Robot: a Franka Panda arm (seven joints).
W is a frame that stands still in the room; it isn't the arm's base.
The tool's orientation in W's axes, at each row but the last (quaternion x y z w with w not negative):
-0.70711, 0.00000, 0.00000, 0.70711
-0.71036, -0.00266, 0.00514, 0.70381
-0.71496, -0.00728, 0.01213, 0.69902
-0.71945, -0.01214, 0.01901, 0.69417
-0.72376, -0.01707, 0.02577, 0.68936
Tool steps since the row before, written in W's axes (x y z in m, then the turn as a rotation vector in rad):
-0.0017, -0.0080, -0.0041, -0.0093, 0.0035, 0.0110
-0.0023, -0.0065, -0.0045, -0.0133, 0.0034, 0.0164
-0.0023, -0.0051, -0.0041, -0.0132, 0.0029, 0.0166
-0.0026, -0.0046, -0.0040, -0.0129, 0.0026, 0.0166
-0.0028, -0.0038, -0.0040, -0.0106, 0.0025, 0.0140
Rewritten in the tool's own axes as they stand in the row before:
-0.0017, 0.0041, -0.0080, -0.0093, -0.0110, 0.0035
-0.0024, 0.0046, -0.0064, -0.0133, -0.0164, 0.0034
-0.0024, 0.0042, -0.0049, -0.0132, -0.0166, 0.0029
-0.0028, 0.0042, -0.0043, -0.0129, -0.0166, 0.0026
-0.0030, 0.0042, -0.0034, -0.0106, -0.0140, 0.0025

